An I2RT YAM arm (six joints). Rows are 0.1 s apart.
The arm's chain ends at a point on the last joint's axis. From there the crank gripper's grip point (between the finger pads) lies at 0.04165 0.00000 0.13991 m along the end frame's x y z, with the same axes.
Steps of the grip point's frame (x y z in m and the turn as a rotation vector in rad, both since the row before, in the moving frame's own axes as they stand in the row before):
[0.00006 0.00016 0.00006 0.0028 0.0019 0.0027]
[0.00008 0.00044 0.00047 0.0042 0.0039 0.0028]
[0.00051 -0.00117 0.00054 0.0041 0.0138 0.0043]
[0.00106 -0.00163 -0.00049 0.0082 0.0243 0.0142]
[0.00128 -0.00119 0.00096 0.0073 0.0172 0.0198]
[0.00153 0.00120 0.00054 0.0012 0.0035 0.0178]
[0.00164 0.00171 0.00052 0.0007 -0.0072 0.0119]
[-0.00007 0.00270 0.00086 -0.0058 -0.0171 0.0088]
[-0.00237 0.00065 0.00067 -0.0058 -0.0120 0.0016]
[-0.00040 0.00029 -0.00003 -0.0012 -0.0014 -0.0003]
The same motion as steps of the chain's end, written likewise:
[-0.00021 0.00044 0.00014 0.0028 0.0019 0.0027]
[-0.00047 0.00091 0.00063 0.0042 0.0039 0.0028]
[-0.00142 -0.00078 0.00113 0.0041 0.0138 0.0043]
[-0.00233 -0.00110 0.00057 0.0082 0.0243 0.0142]
[-0.00112 -0.00102 0.00170 0.0073 0.0172 0.0198]
[0.00105 0.00062 0.00069 0.0012 0.0035 0.0178]
[0.00265 0.00132 0.00022 0.0007 -0.0072 0.0119]
[0.00233 0.00153 0.00017 -0.0058 -0.0171 0.0088]
[-0.00069 -0.00023 0.00018 -0.0058 -0.0120 0.0016]
[-0.00020 0.00013 -0.00009 -0.0012 -0.0014 -0.0003]

